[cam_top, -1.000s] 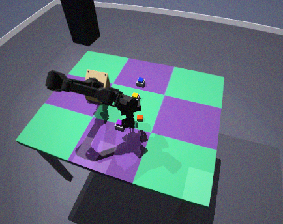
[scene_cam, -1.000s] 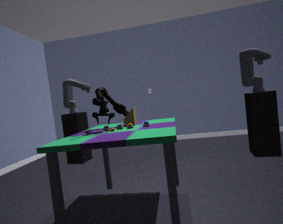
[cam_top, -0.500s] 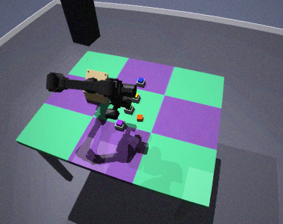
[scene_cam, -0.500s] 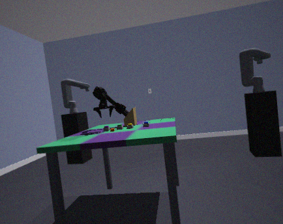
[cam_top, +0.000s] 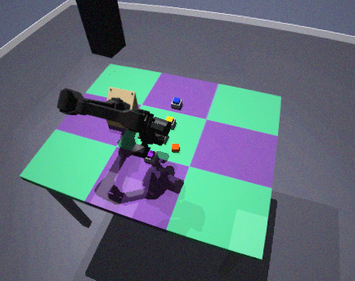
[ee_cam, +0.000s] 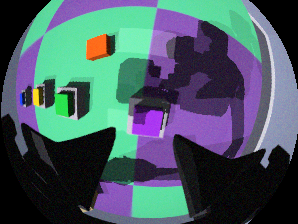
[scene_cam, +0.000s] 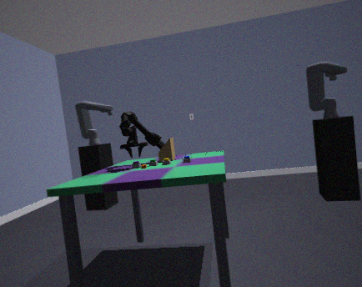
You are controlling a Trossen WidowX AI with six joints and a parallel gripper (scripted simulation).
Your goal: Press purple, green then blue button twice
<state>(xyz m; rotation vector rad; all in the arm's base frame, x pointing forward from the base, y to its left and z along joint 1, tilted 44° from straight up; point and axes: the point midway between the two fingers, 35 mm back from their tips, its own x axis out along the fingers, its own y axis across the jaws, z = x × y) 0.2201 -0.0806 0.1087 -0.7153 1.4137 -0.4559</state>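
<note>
The purple button is 3 cm below my gripper tip. From my gripper tip the other things lie so: yellow button: 1 cm behind, 22 cm to the left, 3 cm below; then orange block: 8 cm ahead, 9 cm to the left, 6 cm below; then green button: 1 cm behind, 12 cm to the left, 3 cm below.
</note>
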